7 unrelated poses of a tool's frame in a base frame.
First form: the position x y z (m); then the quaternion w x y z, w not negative.
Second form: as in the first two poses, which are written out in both.
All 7 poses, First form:
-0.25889, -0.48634, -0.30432, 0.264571, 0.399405, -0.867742, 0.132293
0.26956, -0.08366, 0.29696, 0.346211, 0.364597, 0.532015, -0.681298
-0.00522, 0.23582, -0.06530, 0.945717, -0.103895, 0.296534, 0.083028
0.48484, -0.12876, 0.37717, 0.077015, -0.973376, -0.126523, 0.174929
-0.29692, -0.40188, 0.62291, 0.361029, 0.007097, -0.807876, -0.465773
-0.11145, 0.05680, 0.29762, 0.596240, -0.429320, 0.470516, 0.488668
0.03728, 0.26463, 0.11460, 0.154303, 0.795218, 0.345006, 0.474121
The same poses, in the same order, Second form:
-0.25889, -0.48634, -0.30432, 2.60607, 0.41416, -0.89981, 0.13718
0.26956, -0.08366, 0.29696, 2.43453, 0.38863, 0.56709, -0.72621
-0.00522, 0.23582, -0.06530, 0.66201, -0.31968, 0.91243, 0.25548
0.48484, -0.12876, 0.37717, 2.98741, -0.97628, -0.12690, 0.17545
-0.29692, -0.40188, 0.62291, 2.40285, 0.00761, -0.86630, -0.49946
-0.11145, 0.05680, 0.29762, 1.86397, -0.53477, 0.58609, 0.60870
0.03728, 0.26463, 0.11460, 2.83175, 0.80486, 0.34919, 0.47987

